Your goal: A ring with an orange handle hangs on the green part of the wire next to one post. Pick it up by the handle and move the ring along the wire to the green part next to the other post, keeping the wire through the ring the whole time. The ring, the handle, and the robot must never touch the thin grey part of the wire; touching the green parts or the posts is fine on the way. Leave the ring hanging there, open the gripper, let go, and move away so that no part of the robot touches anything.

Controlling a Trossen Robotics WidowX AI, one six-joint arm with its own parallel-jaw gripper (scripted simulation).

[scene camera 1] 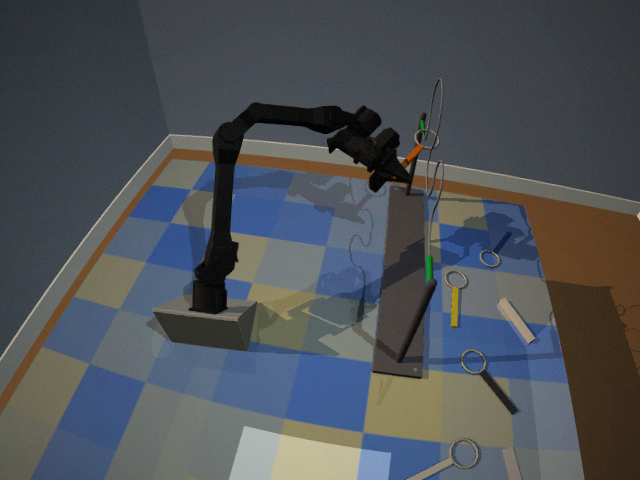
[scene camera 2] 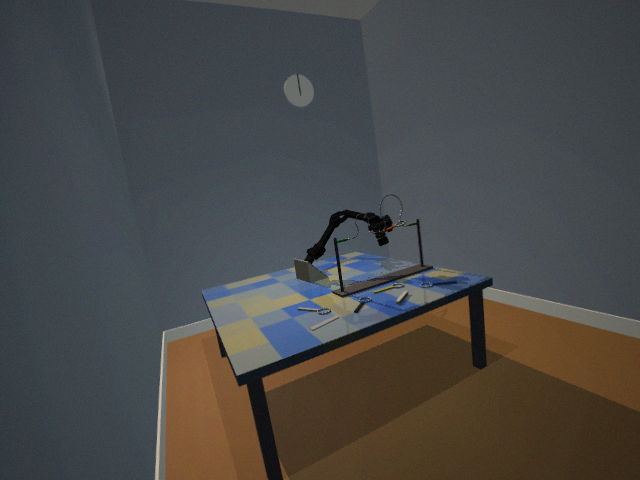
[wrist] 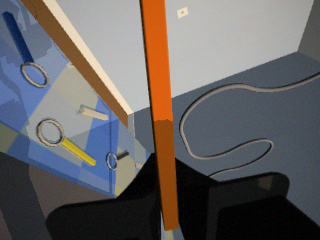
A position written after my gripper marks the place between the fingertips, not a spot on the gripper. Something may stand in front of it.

Note:
In view: my gripper (scene camera 1: pixel 411 181).
My gripper shows as well in the wrist view (wrist: pixel 158 157).

